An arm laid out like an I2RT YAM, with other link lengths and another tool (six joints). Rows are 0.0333 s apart.
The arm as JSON. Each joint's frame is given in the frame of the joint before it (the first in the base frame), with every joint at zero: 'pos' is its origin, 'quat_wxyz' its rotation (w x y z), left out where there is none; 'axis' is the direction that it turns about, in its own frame. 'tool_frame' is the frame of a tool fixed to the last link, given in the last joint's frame.
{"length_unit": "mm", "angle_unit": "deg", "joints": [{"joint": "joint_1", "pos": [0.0, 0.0, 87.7], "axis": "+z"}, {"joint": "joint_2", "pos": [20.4, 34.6, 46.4], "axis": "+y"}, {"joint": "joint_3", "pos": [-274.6, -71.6, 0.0], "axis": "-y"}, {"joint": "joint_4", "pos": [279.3, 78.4, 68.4], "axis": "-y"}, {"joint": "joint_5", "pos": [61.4, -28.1, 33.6], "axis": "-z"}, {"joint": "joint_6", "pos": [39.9, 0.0, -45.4], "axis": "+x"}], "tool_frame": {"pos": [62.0, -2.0, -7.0], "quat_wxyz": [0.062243, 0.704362, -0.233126, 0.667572]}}
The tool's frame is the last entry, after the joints.
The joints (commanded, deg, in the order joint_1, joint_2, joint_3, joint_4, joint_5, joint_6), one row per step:
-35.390 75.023 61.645 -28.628 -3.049 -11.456
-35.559 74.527 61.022 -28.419 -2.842 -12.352
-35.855 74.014 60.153 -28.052 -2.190 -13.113
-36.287 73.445 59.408 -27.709 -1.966 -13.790
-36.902 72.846 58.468 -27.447 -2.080 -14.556
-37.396 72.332 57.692 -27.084 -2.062 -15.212
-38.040 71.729 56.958 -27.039 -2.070 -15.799
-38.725 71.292 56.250 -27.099 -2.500 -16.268
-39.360 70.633 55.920 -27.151 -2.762 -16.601
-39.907 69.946 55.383 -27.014 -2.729 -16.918
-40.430 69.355 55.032 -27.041 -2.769 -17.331
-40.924 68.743 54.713 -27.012 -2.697 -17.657
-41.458 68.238 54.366 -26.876 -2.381 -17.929
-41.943 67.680 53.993 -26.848 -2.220 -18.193
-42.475 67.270 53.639 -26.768 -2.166 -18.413
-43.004 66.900 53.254 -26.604 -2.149 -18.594
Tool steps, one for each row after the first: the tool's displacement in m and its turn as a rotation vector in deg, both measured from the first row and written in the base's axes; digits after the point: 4 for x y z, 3 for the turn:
-0.0025 0.0000 -0.0011 -0.729 0.362 0.275
-0.0061 -0.0012 -0.0035 -1.566 0.914 0.003
-0.0096 -0.0024 -0.0048 -2.205 1.146 -0.147
-0.0139 -0.0036 -0.0074 -2.572 1.483 -0.164
-0.0173 -0.0047 -0.0093 -3.046 1.687 -0.236
-0.0218 -0.0061 -0.0110 -3.345 2.009 -0.479
-0.0258 -0.0070 -0.0136 -3.199 2.293 -0.520
-0.0295 -0.0081 -0.0124 -3.434 2.116 -0.748
-0.0334 -0.0091 -0.0122 -3.819 2.057 -1.118
-0.0368 -0.0100 -0.0116 -4.181 2.065 -1.344
-0.0402 -0.0110 -0.0105 -4.616 2.007 -1.688
-0.0436 -0.0127 -0.0100 -5.118 2.065 -2.290
-0.0470 -0.0137 -0.0097 -5.487 2.113 -2.730
-0.0501 -0.0150 -0.0098 -5.727 2.156 -3.164
-0.0530 -0.0163 -0.0103 -5.934 2.158 -3.593

